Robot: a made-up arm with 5 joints.
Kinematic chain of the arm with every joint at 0, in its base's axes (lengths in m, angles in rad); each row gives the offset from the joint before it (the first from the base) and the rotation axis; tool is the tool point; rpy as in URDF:
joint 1: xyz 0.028 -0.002 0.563 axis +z
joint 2: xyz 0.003 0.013 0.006 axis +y
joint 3: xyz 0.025 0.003 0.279 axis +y
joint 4: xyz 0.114 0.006 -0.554 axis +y
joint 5: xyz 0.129 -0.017 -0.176 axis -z
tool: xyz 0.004 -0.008 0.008 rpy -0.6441 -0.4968 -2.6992
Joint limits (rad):
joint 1: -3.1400..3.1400
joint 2: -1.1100..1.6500
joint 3: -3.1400..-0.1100
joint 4: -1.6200..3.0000
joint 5: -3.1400..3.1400
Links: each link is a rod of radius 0.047 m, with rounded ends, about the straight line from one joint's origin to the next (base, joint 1, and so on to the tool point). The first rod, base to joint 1, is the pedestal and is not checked.
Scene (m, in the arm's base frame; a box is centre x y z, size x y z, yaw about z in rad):
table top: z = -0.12
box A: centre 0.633 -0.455 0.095 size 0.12 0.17 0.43 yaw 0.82
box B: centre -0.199 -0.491 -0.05 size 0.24 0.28 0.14 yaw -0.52
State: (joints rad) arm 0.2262 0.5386 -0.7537 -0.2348 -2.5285
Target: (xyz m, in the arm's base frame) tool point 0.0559 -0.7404 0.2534
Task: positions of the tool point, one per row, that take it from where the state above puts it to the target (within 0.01 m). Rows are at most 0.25 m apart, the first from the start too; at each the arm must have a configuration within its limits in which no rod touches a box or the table.
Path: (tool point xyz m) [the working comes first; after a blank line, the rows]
Joints at the target: -1.5517 0.6764 -1.1163 -0.1610 -2.5177
Straight joint move there: touches box A.

1: 0.6828 -0.0337 0.2612
2: 0.6978 -0.2434 0.3480
3: 0.6330 -0.4550 0.4430
4: 0.4741 -0.6122 0.3804
5: 0.2743 -0.7107 0.3170
6: 0.0559 -0.7404 0.2534

